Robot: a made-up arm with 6 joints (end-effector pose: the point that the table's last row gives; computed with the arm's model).
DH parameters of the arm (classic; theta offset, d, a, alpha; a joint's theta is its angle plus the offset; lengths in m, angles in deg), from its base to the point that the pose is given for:
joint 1: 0 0.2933 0 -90
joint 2: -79.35 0 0.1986 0
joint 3: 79.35 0 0.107 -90
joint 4: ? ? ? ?
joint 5: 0 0 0.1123 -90
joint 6: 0 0.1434 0 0
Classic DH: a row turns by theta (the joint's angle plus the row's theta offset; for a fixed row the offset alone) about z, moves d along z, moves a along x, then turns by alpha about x.
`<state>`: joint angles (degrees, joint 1 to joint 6).
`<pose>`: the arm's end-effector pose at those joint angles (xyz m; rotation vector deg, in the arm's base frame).
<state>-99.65 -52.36 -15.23 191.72 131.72 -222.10</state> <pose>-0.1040 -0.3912 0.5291 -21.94 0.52 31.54</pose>
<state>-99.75 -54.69 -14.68 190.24 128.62 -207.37</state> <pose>-0.1003 -0.3925 0.5379 -20.33 3.48 47.25</pose>
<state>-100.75 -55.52 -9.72 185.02 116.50 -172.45</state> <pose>-0.0978 -0.4312 0.4792 -5.14 -1.36 84.57</pose>
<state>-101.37 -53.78 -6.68 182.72 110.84 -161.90</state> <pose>-0.0990 -0.4504 0.4227 2.54 -9.86 95.35</pose>
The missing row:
joint 4: 0 0.473 0 90
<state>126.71 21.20 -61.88 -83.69 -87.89 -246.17</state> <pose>-0.3786 0.2626 0.2647 -35.87 -91.40 80.79</pose>
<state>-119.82 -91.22 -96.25 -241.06 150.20 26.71</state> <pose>0.3447 0.3044 0.7023 170.28 -39.10 41.81</pose>
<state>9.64 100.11 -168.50 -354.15 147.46 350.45</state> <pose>0.5351 0.1086 0.0116 -132.21 -25.13 111.06</pose>
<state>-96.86 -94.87 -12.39 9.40 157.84 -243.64</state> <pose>0.0039 -0.1840 0.3800 -36.52 -157.03 -76.76</pose>
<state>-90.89 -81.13 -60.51 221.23 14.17 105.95</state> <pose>0.0460 -0.1700 0.8931 20.54 -21.94 51.96</pose>
